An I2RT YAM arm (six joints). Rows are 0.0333 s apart.
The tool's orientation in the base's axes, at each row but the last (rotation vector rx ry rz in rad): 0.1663, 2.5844, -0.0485; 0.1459, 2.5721, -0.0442; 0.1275, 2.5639, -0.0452; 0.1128, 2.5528, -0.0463; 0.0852, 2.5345, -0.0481; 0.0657, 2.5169, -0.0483; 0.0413, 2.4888, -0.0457
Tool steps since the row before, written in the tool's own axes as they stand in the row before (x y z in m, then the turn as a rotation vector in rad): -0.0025, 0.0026, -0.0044, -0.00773, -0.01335, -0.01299; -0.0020, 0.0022, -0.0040, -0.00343, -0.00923, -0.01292; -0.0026, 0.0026, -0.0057, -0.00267, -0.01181, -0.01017; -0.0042, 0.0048, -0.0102, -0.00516, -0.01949, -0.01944; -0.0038, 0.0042, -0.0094, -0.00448, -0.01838, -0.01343; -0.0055, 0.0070, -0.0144, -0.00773, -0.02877, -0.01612; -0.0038, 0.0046, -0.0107, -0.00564, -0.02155, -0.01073
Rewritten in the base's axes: 0.0002, 0.0026, 0.0051, -0.00195, -0.01319, 0.01513; -0.0002, 0.0022, 0.0044, -0.00505, -0.00870, 0.01276; -0.0006, 0.0027, 0.0062, -0.00446, -0.01136, 0.01005; -0.0017, 0.0051, 0.0108, -0.00820, -0.01865, 0.01921; -0.0019, 0.0045, 0.0098, -0.00527, -0.01784, 0.01387; -0.0035, 0.0075, 0.0148, -0.00481, -0.02819, 0.01816; -0.0033, 0.0050, 0.0107, -0.00290, -0.02117, 0.01244
